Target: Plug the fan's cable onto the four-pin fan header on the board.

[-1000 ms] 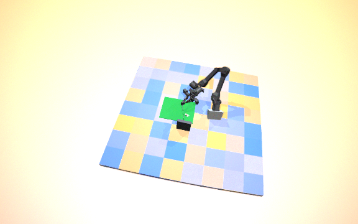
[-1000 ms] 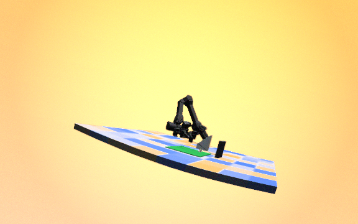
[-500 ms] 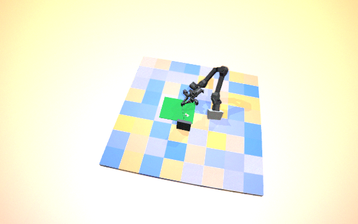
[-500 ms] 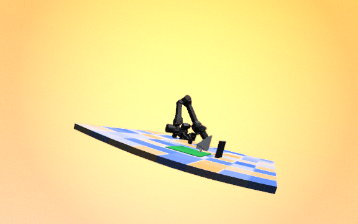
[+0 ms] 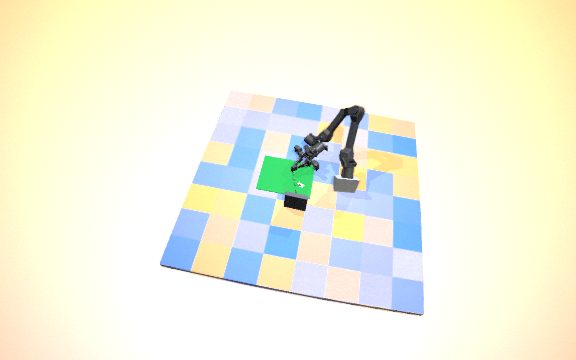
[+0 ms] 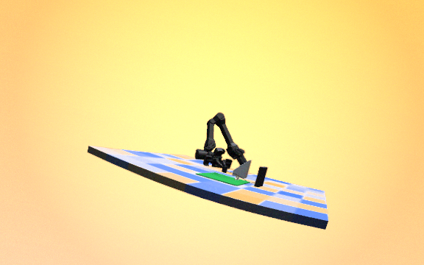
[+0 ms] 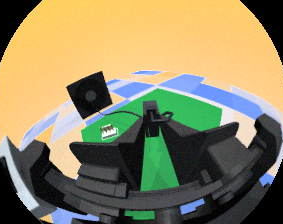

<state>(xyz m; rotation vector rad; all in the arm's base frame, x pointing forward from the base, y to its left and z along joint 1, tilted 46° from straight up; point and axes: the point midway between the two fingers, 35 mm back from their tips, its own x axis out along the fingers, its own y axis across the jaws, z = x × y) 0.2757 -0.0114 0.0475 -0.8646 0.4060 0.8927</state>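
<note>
Now: the green board 7 cm below my gripper tip, 4 cm to the left of it and 4 cm ahead of it. Round my gripper tip: white four-pin header 8 cm to the left, 6 cm below, 5 cm behind; dark plug 1 cm to the left, 1 cm below, 1 cm ahead; black fan 22 cm to the left, 5 cm behind.
</note>
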